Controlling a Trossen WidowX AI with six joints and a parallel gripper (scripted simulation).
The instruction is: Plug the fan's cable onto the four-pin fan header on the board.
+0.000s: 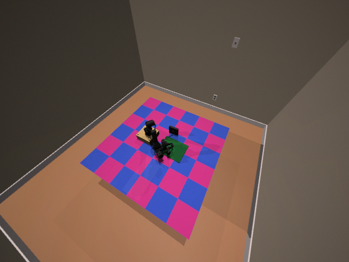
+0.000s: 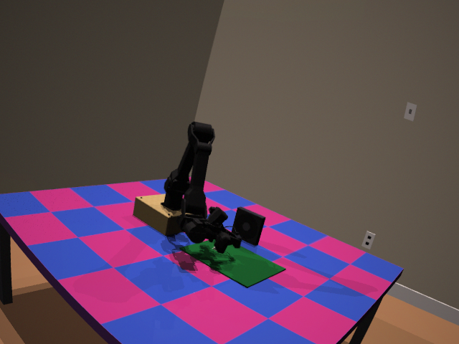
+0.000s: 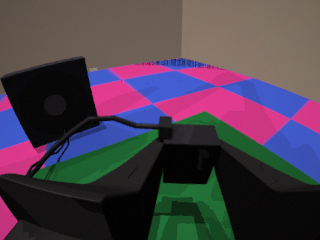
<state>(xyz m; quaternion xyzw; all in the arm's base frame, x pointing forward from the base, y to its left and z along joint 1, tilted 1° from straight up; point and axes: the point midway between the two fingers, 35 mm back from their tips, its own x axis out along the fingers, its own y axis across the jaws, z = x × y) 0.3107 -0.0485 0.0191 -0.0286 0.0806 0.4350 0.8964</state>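
Right now the green board is 100 mm below my gripper tip. The rest, counted from my gripper tip: black fan (200 mm to the left, 80 mm behind, 20 mm below); black fan plug (10 mm below).
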